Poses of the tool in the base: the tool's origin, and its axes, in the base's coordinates. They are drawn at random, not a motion.
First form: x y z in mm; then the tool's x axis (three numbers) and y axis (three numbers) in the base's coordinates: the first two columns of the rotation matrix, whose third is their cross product.
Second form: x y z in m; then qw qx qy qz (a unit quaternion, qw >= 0). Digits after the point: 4 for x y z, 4 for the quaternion.
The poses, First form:
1: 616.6, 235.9, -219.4, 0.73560, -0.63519, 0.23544, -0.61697, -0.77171, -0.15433
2: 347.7, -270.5, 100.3, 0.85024, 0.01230, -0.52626, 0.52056, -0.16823, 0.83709
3: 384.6, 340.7, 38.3, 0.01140, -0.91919, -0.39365, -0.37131, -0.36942, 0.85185
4: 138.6, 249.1, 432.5, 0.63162, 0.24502, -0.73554, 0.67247, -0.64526, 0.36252
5: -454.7, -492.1, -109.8, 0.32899, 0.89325, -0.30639, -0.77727, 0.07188, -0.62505
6: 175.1, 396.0, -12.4, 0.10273, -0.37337, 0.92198, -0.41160, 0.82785, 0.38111
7: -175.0, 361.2, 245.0, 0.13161, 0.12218, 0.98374, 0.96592, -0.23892, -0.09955
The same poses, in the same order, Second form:
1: 0.6166, 0.2359, -0.2194, 0.0329, -0.9310, 0.3362, -0.1383
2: 0.3477, -0.2705, 0.1003, 0.6190, 0.7362, 0.1810, -0.2053
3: 0.3846, 0.3407, 0.0383, 0.2722, 0.6570, -0.4911, -0.5031
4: 0.1386, 0.2491, 0.4325, 0.3217, 0.8440, 0.2718, -0.3322
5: -0.4547, -0.4921, -0.1098, 0.7278, -0.3671, -0.0790, 0.5738
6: 0.1751, 0.3960, -0.0124, 0.6823, 0.2930, -0.6697, 0.0140
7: -0.1750, 0.3612, 0.2450, 0.4311, -0.6164, -0.4413, -0.4893
